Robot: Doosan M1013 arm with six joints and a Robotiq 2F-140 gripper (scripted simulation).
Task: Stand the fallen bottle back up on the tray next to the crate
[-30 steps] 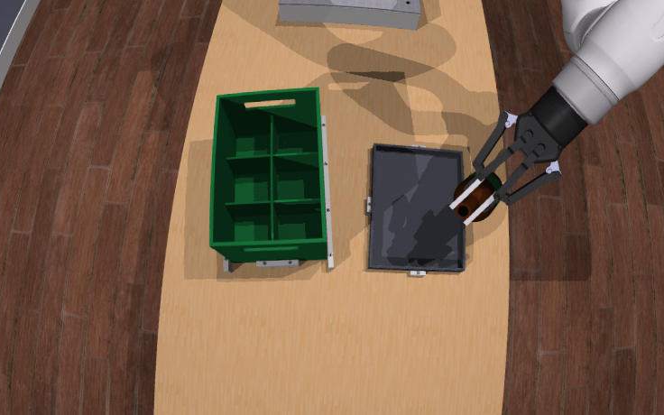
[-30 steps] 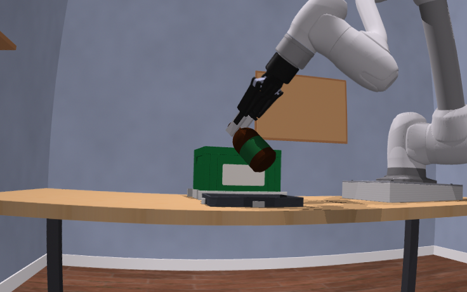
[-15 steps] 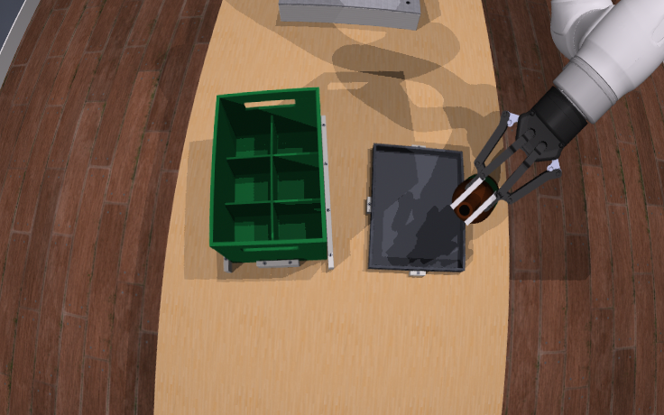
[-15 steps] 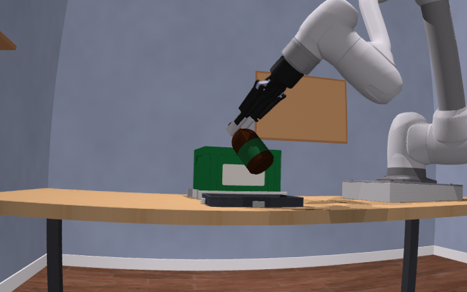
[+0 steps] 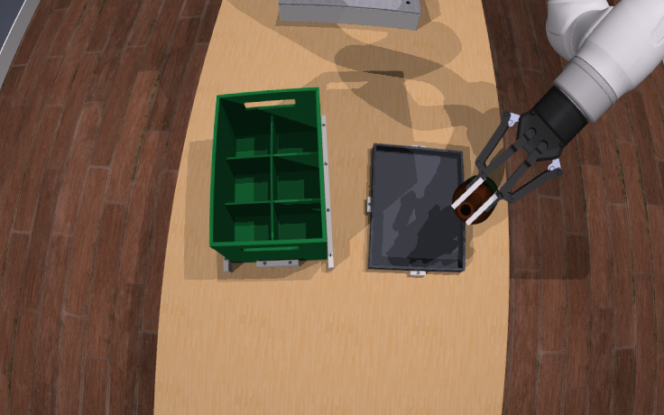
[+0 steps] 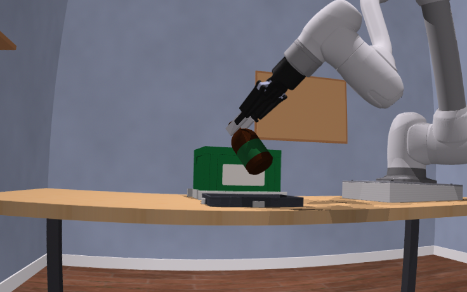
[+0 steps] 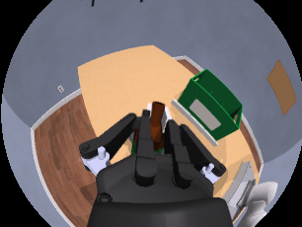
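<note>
Now: hand 50 mm above the brown bottle, 20 mm to the right of it and 10 mm past it. Also, from my hand: dark tray 200 mm below, 50 mm to the right, 50 mm behind; then green crate 330 mm to the right, 130 mm below, 80 mm behind.
</note>
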